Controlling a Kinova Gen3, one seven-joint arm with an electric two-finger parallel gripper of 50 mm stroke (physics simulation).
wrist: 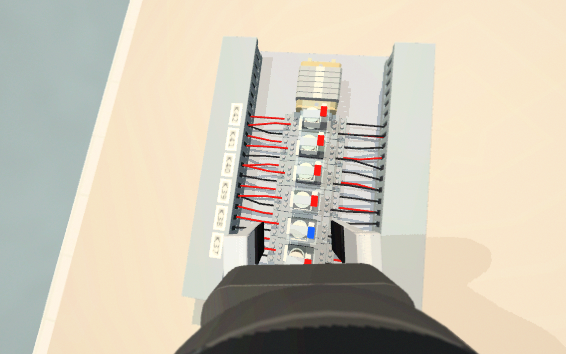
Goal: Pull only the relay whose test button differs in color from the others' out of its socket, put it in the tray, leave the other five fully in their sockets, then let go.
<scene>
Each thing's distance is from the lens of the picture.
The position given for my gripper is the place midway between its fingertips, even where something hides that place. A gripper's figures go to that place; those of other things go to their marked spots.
my gripper [297, 235]: 18 cm
mounting plate [360, 101]: 32 cm
</scene>
